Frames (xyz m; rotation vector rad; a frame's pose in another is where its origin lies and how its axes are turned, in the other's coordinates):
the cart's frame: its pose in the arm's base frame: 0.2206 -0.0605 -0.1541 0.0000 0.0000 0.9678
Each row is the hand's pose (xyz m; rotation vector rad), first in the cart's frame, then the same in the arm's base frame.
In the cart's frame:
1: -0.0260 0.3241 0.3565 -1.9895 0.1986 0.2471
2: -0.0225 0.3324 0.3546 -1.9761 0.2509 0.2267
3: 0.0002 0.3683 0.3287 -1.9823 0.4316 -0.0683
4: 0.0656 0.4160 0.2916 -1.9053 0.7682 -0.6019
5: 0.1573 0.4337 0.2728 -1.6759 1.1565 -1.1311
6: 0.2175 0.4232 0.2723 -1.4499 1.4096 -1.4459
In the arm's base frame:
1: -0.0611 0.1019 0.2024 -1.9454 -0.7870 0.8511
2: -0.0659 0.1095 0.2005 -1.9552 -0.7306 0.8345
3: -0.0826 0.1485 0.1746 -1.9961 -0.5514 0.5371
4: -0.0848 0.2294 0.1375 -1.9917 -0.2011 0.0116
5: -0.0474 0.3150 0.1187 -1.8814 0.2271 -0.4981
6: -0.0046 0.3586 0.1182 -1.7547 0.5187 -0.8022

